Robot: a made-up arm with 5 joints. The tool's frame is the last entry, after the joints.
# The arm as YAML. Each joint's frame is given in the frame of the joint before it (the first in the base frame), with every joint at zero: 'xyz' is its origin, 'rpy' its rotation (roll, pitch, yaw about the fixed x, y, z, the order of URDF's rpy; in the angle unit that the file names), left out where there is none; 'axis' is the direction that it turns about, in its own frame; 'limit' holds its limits. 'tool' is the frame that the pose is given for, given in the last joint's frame.
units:
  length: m
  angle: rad
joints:
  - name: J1
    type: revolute
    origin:
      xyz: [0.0, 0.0, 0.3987]
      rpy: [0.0, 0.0, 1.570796]
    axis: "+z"
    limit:
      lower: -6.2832
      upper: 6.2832
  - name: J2
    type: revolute
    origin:
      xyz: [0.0, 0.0, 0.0]
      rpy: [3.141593, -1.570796, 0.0]
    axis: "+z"
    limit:
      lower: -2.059
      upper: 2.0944
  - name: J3
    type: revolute
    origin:
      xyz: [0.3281, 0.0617, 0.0]
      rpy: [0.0, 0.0, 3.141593]
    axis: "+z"
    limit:
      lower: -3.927
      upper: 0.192
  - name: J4
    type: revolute
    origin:
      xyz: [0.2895, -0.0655, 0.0]
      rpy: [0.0, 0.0, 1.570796]
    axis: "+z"
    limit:
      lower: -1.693
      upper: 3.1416
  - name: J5
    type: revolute
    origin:
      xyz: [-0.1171, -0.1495, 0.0]
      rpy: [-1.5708, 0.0, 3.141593]
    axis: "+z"
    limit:
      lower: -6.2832
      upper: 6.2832
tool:
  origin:
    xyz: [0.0, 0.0, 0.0]
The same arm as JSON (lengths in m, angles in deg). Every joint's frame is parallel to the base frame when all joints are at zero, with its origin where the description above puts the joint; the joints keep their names.
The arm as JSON. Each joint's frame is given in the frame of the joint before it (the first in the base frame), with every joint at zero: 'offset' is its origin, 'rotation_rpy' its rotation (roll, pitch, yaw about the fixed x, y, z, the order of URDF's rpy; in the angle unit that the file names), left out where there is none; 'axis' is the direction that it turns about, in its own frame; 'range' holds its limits. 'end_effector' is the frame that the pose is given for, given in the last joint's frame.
{"length_unit": "m", "angle_unit": "deg", "chain": [{"id": "J1", "offset": [0.0, 0.0, 0.3987], "axis": "+z", "range": [-360.0, 360.0]}, {"id": "J2", "offset": [0.0, 0.0, 0.0], "axis": "+y", "range": [-117.97, 120.0]}, {"id": "J3", "offset": [0.0617, 0.0, 0.3281], "axis": "+y", "range": [-225.0, 11.0]}, {"id": "J4", "offset": [0.0655, 0.0, -0.2895], "axis": "+y", "range": [-97.0, 180.0]}, {"id": "J5", "offset": [0.1171, 0.0, -0.1495], "axis": "-z", "range": [-360.0, 360.0]}], "end_effector": {"offset": [0.0, 0.0, 0.0], "rotation_rpy": [180.0, 0.0, 0.0]}}
